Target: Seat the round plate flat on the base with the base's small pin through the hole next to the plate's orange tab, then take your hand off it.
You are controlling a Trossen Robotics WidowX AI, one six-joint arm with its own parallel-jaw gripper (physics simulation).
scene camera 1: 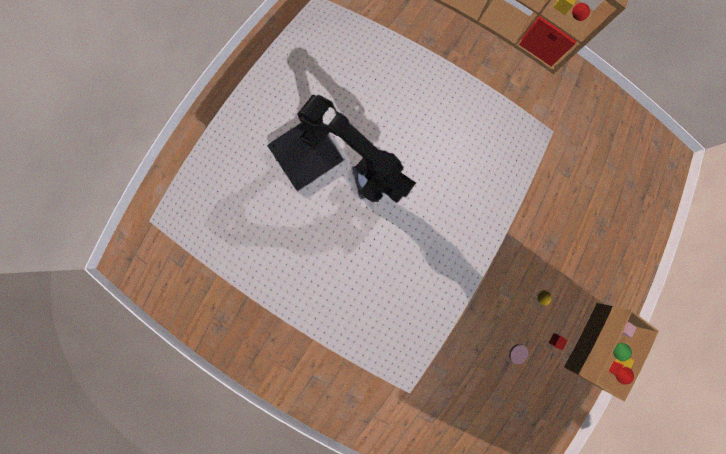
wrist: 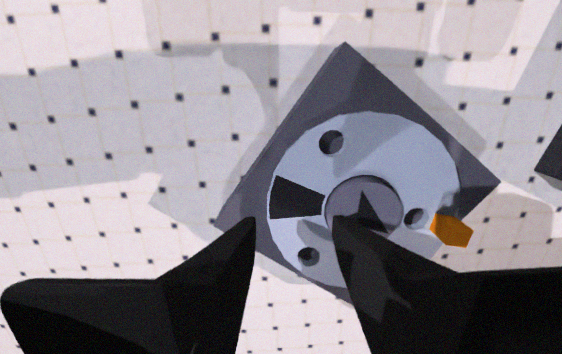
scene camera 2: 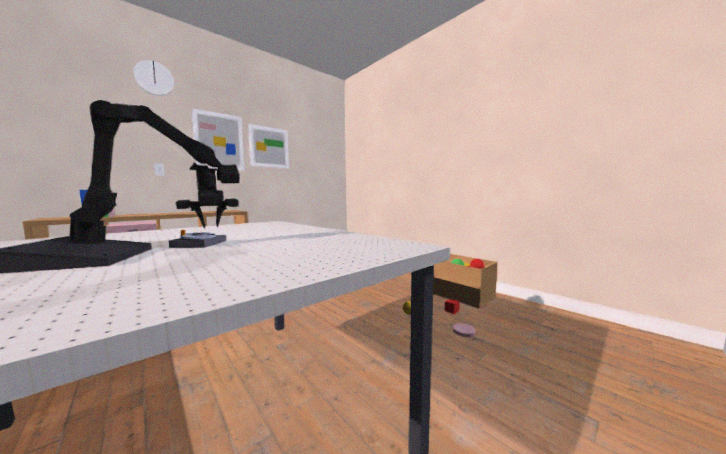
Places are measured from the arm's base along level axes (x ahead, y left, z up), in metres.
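Pixels of known places: gripper, between the fingertips: (wrist: 294,225) (scene camera 2: 211,227); arm's base, origin of its link: (scene camera 1: 312,137) (scene camera 2: 86,241).
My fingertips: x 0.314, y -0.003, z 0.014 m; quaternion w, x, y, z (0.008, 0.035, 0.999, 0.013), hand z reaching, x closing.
For each thing: its top centre in the pictures, then the offset to it from my fingertips. "pt": a spot on its surface instead. Level surfaces: height alone.
- round plate, centre of its top: (wrist: 373,229) (scene camera 1: 372,176) (scene camera 2: 198,229) dx -0.038, dy +0.007, dz -0.003 m
- dark square base, centre of its top: (wrist: 364,217) (scene camera 2: 198,233) dx -0.038, dy +0.009, dz -0.017 m
- orange tab, centre of its top: (wrist: 460,239) (scene camera 2: 182,230) dx -0.083, dy +0.017, dz -0.003 m
- hole, a spot on its surface: (wrist: 414,218) pt dx -0.075, dy +0.021, dz -0.032 m
- white dotted table, height of its surface: dz -0.056 m
The round plate (wrist: 385,140) (scene camera 2: 201,234) (scene camera 1: 363,180) is pale blue-grey with a black wedge mark and lies over the dark square base (wrist: 360,82) (scene camera 2: 197,243). It looks about level. The base's round centre shows through its middle opening. The orange tab (wrist: 451,230) (scene camera 2: 183,232) is at the plate's right in the wrist view, with a hole (wrist: 414,218) beside it. Two other holes show; I cannot tell whether the pin stands in the hole by the tab. My gripper (wrist: 294,225) (scene camera 2: 211,226) is partly open and empty, above the plate; the arm hides it in scene camera 1.
The white dotted table (scene camera 1: 321,299) (scene camera 2: 299,267) carries the arm's black mounting block (scene camera 1: 305,157) (scene camera 2: 58,254) close beside the base. On the floor past the table are a wooden box (scene camera 1: 605,342) (scene camera 2: 463,275), a red cube (scene camera 1: 557,341), a pink disc (scene camera 1: 518,353) and a yellow ball (scene camera 1: 543,297).
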